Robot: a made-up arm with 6 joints. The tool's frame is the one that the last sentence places.
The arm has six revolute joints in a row. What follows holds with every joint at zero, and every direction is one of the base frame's. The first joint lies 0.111 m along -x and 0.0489 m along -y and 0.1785 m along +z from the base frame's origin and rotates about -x. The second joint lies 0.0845 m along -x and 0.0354 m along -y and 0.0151 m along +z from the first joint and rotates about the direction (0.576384, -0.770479, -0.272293). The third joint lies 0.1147 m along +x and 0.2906 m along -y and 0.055 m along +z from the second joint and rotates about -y. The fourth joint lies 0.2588 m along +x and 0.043 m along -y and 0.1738 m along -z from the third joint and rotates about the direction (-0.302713, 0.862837, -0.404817). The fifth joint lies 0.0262 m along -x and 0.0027 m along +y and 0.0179 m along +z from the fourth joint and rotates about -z. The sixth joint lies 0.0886 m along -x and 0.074 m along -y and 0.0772 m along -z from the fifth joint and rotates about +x. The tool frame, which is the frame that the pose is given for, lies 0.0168 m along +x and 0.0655 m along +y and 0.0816 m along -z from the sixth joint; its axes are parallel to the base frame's.
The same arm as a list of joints. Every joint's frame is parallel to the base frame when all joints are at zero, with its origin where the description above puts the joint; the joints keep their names.
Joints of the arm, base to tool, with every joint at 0 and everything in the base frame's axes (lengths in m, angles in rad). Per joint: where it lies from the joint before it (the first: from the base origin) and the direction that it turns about. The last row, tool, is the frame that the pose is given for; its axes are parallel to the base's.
joint 1: axis -1 0 0 origin -0.111 -0.0489 0.1785
joint 2: axis 0.576384 -0.770479 -0.272293 origin -0.0845 -0.0354 0.0151
joint 3: axis 0 -1 0 origin 0.1147 -0.2906 0.055
joint 4: axis -0.302713 0.862837 -0.404817 origin 0.2588 -0.043 -0.1738
joint 5: axis 0 0 -1 origin -0.0262 0.0027 0.0179
joint 6: axis 1 0 0 origin -0.0886 -0.074 -0.0772
tool: origin 0.0168 0.0655 -0.0816

